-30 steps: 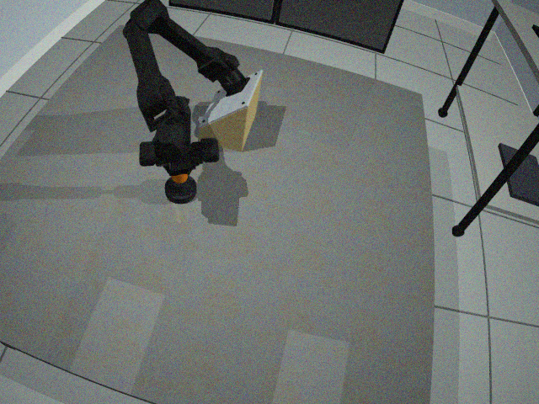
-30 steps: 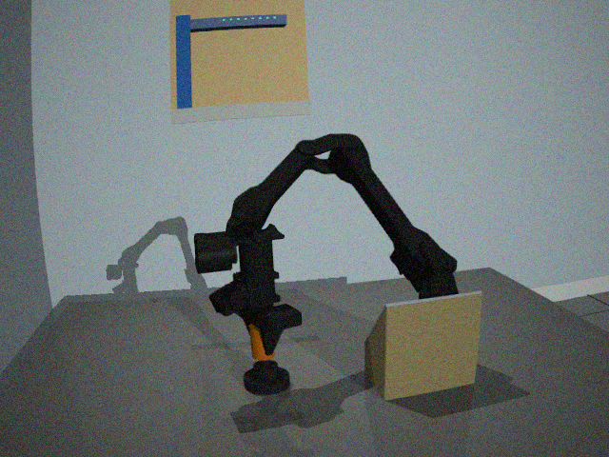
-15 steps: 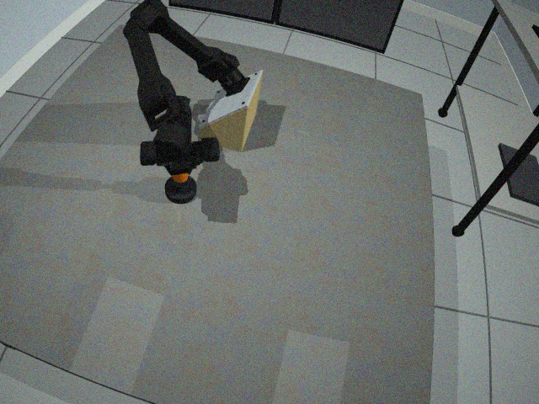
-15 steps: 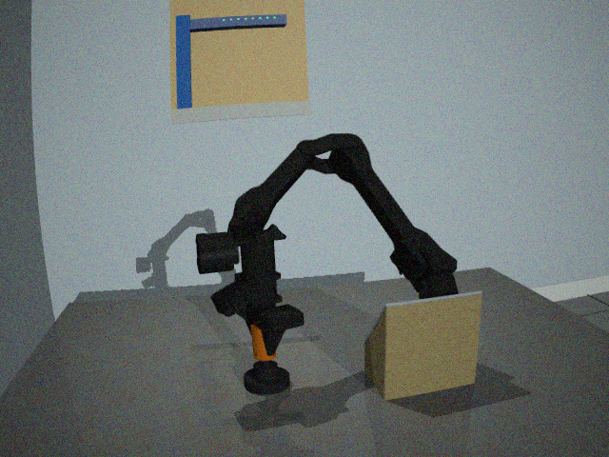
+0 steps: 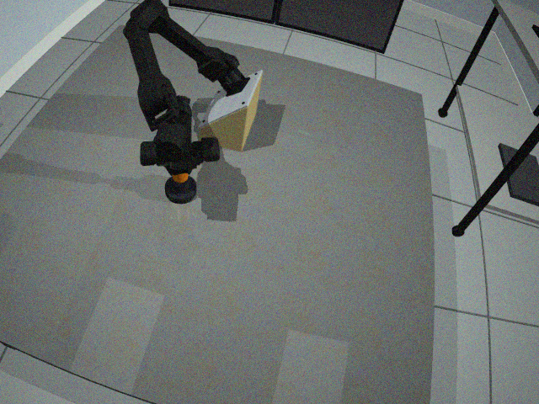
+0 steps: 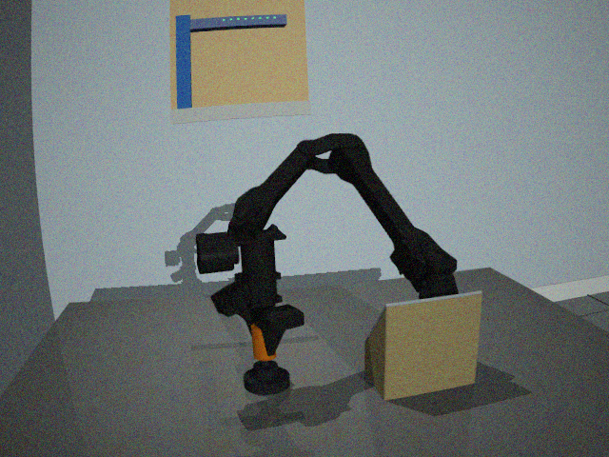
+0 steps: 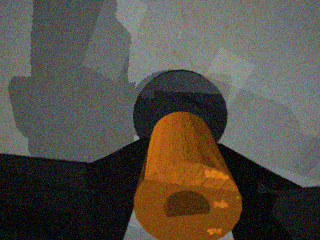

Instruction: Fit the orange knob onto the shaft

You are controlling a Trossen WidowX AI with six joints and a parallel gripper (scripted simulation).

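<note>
Now: the orange knob 2 cm above my gripper tip. The rest, counted from my gripper tip: dark round pedestal (4 cm below).
</note>
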